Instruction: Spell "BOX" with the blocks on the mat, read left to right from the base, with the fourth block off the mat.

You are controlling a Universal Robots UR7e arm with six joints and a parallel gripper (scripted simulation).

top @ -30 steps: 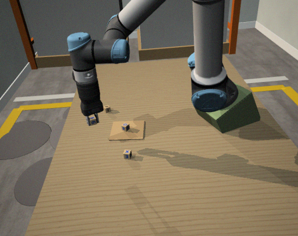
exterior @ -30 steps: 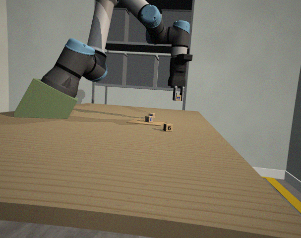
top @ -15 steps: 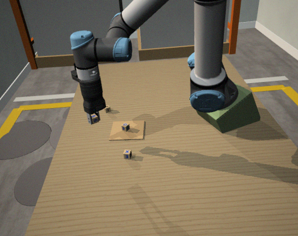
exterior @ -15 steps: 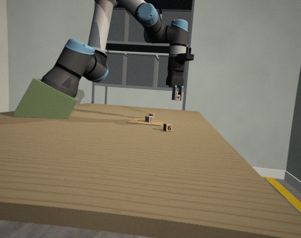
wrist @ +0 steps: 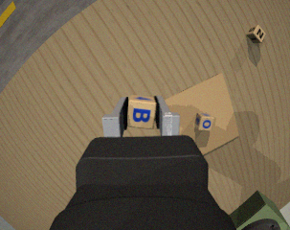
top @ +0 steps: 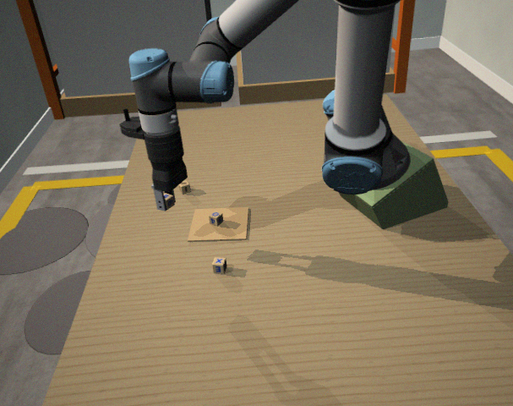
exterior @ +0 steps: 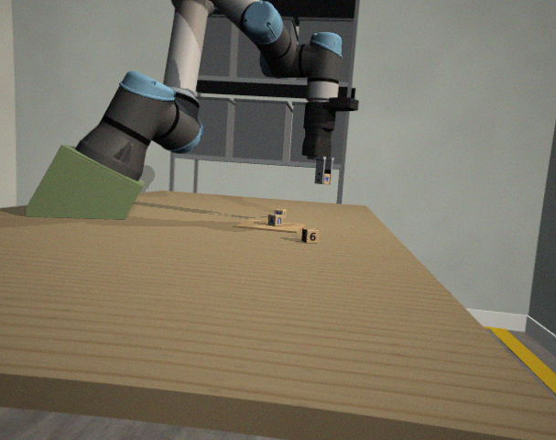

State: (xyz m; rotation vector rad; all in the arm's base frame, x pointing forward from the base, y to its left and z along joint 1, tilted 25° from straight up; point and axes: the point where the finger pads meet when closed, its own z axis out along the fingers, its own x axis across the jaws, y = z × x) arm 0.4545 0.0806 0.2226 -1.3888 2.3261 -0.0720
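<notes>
The O block is 100 mm behind my hand, 80 mm to the right of it and 110 mm below it. Round my hand: B block: 10 mm below; X block: 120 mm behind, 110 mm to the left, 110 mm below; mat: 100 mm behind, 70 mm to the right, 120 mm below.
</notes>
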